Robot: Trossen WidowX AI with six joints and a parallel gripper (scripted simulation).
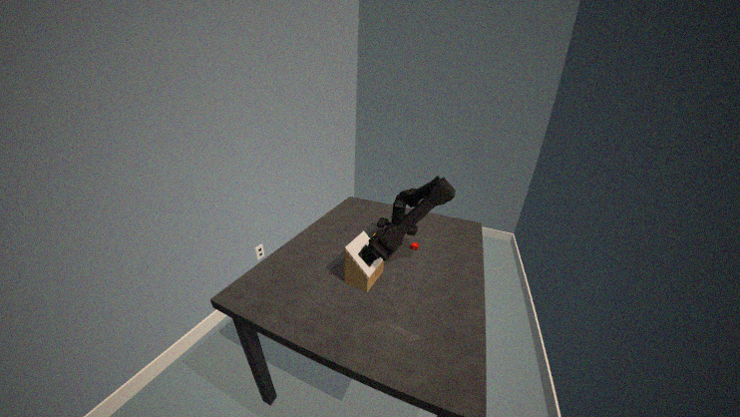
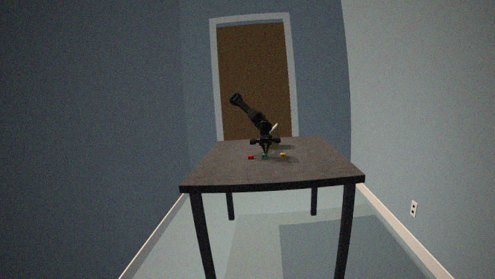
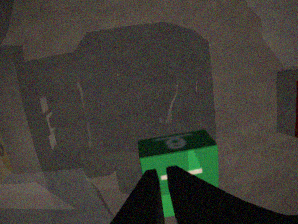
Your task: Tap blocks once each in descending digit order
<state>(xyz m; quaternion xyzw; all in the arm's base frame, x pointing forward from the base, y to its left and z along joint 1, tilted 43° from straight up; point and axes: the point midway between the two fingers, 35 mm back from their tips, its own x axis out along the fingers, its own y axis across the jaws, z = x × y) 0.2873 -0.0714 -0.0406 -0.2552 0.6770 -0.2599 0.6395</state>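
Now: gripper tip 10 mm to the left of the green block, 10 mm past it and 10 mm above it. From my gripper tip the other things lie so: red block: 90 mm to the right, 10 mm below, 10 mm ahead; yellow block: 100 mm to the left, 10 mm below, 10 mm ahead.
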